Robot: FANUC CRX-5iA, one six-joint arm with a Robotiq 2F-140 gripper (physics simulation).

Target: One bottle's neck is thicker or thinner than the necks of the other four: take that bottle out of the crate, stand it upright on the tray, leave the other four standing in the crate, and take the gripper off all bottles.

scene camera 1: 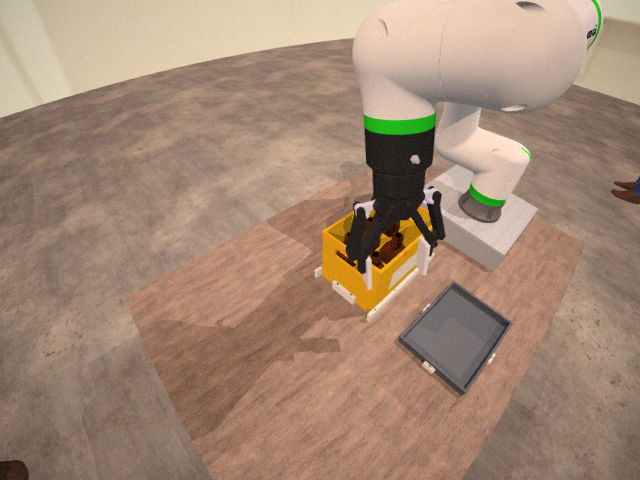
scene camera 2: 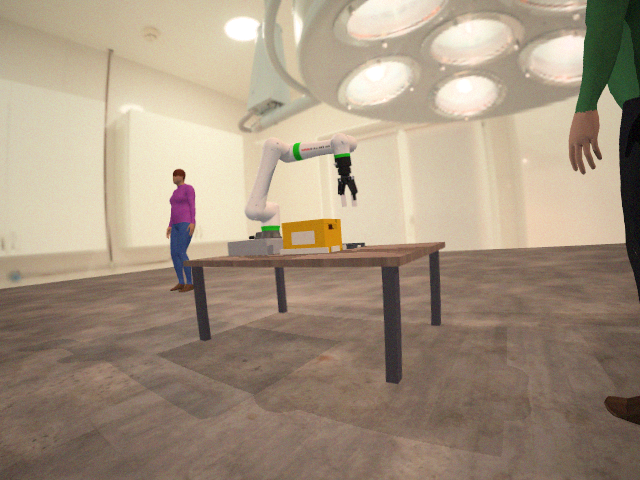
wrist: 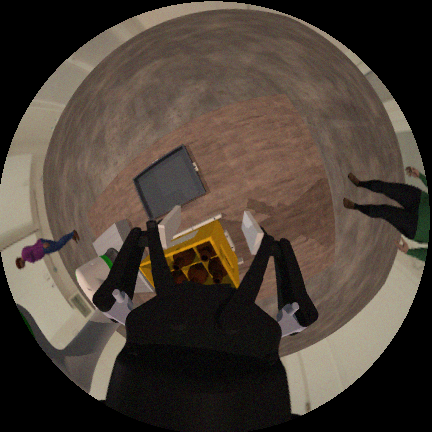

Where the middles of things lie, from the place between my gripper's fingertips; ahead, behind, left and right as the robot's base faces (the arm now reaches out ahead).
Scene:
Now: hand 16 cm past the dark grey tray (scene camera 1: pixel 456 336), 14 cm to the right of it and 23 cm above it.

